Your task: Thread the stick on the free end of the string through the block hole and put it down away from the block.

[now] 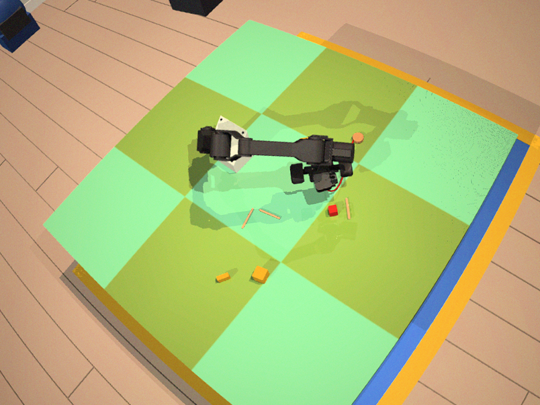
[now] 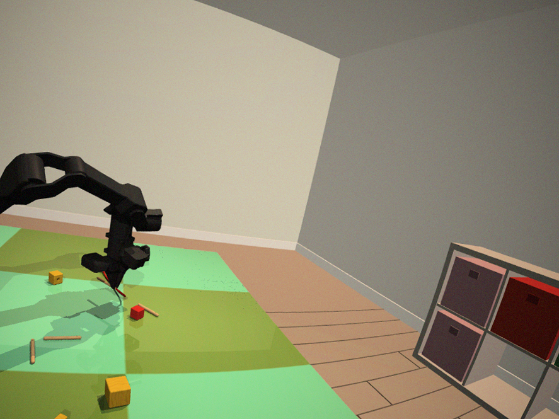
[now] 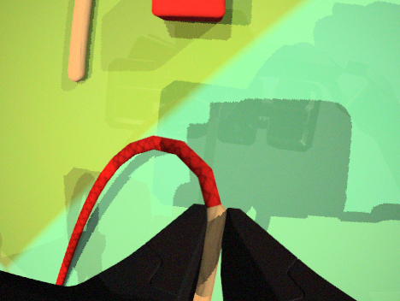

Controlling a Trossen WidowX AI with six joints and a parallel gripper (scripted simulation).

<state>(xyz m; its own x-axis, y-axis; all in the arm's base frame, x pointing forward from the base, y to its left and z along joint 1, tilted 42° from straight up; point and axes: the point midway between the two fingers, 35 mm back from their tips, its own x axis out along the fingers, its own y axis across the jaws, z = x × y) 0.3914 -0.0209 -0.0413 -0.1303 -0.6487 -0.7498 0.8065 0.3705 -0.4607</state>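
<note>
Now: the red cube 6 cm ahead of my gripper tip, 5 cm to the right of it and 4 cm below it. Round my gripper tip: small orange piece (13 cm behind, 41 cm to the right, 5 cm below); then yellow cube (3 cm behind, 34 cm to the right, 4 cm below); then round wooden button (25 cm to the left, 5 cm below).
</note>
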